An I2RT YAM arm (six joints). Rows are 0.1 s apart.
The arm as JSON. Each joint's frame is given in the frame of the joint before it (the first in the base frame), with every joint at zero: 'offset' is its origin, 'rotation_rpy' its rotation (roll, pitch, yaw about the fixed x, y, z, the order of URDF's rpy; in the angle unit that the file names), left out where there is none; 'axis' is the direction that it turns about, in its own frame. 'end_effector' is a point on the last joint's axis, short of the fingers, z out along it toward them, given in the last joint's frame.
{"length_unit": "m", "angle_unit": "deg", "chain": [
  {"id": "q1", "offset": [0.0, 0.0, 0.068], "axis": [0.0, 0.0, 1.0]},
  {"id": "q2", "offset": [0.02, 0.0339, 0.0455], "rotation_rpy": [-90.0, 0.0, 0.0], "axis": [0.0, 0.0, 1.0]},
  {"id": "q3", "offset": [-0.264, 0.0, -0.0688], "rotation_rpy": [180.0, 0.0, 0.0], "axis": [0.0, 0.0, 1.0]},
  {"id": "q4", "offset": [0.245, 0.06, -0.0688], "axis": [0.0, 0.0, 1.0]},
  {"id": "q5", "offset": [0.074, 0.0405, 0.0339], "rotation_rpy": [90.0, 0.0, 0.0], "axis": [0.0, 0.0, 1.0]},
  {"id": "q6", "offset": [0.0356, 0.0, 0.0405], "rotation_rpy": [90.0, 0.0, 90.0], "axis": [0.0, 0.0, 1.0]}
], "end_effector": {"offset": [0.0, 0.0, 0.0], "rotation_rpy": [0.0, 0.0, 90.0]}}
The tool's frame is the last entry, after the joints.
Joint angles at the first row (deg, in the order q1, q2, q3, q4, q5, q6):
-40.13, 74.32, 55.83, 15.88, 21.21, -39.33
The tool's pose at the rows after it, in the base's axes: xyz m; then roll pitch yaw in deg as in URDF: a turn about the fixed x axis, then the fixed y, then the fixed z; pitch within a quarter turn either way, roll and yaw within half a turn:
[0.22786 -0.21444 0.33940 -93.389 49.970 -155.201]
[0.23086 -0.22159 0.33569 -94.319 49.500 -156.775]
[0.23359 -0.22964 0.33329 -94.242 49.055 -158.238]
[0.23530 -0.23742 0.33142 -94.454 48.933 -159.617]
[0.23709 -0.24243 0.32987 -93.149 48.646 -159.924]
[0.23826 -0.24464 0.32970 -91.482 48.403 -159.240]
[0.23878 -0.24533 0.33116 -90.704 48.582 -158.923]
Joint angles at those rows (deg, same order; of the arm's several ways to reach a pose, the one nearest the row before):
-40.85, 75.68, 56.11, 17.22, 21.74, -39.11
-41.44, 77.40, 56.85, 17.52, 22.03, -39.28
-42.09, 79.23, 57.74, 18.48, 22.92, -39.69
-42.83, 80.83, 58.68, 18.96, 23.39, -39.72
-43.15, 82.06, 58.98, 20.80, 24.39, -40.37
-43.24, 82.70, 58.97, 22.64, 24.88, -41.13
-43.24, 82.89, 59.23, 23.14, 25.15, -41.20

